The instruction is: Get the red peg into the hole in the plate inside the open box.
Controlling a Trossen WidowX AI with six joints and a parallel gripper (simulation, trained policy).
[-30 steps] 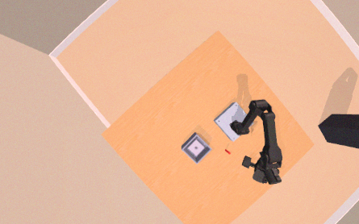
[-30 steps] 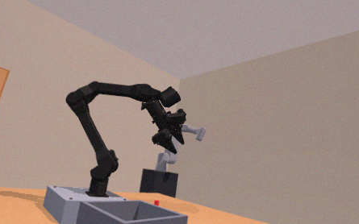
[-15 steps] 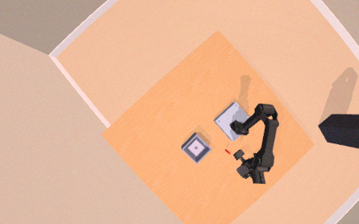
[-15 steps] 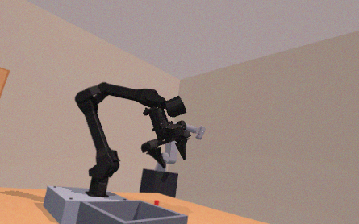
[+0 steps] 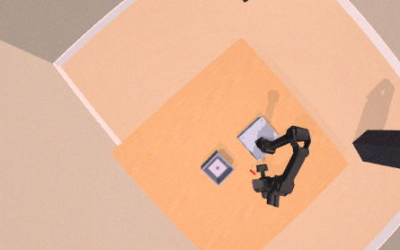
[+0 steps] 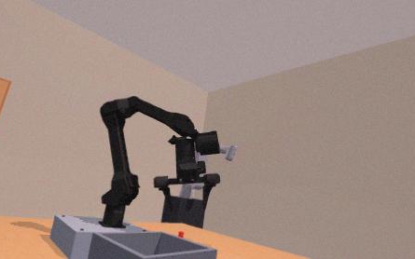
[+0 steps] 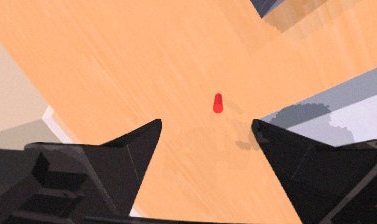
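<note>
The red peg is 10 mm behind my gripper tip, 10 mm to the right of it and 100 mm below it. The rest, counted from my gripper tip: grey box 180 mm ahead, 180 mm to the right, 110 mm below; plate 180 mm ahead, 180 mm to the right, 90 mm below.
</note>
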